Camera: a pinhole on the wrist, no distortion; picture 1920 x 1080 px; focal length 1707.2 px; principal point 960.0 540.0 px. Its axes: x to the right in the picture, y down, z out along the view. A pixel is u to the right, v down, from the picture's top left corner.
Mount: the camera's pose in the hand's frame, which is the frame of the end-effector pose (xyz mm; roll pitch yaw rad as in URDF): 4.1 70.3 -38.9 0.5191 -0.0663 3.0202
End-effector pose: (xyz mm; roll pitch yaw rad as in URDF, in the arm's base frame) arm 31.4 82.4 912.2 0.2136 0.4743 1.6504
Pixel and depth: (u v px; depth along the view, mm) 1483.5 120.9 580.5
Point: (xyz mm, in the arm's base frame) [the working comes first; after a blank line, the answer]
In the camera's frame: 178.0 -142.5 580.5

-378.7 195.7 1401.1
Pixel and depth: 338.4 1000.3 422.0
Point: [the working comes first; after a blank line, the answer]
In the camera's frame: -153.7 113.8 422.0

-72.2 432.7 1176.0
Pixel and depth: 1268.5 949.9 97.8
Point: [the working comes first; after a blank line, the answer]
In the camera's frame: 17.7 23.5 97.8

-55.8 108.1 983.6
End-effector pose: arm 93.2 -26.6 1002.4 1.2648 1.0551 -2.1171
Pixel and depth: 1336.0 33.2 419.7
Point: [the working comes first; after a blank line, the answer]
In the camera's frame: 92.4 -124.6 419.7

-223.5 -281.4 1252.7
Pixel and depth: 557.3 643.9 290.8
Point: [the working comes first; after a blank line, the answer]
In the camera's frame: -68.6 17.7 290.8

-172.9 -174.4 1031.8
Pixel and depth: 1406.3 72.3 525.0
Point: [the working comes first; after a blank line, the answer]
In the camera's frame: 137.2 -143.8 525.0

-308.9 -308.8 1326.3
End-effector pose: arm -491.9 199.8 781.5 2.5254 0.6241 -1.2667
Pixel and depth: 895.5 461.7 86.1
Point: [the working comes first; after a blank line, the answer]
In the camera's frame: -3.3 -3.9 86.1

-588.9 130.3 803.0
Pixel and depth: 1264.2 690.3 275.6
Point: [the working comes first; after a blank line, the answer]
In the camera's frame: 49.1 24.3 275.6

-772.7 164.2 735.9
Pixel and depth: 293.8 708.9 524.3
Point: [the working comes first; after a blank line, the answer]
In the camera's frame: -204.6 51.9 524.3

-897.3 -29.0 463.6
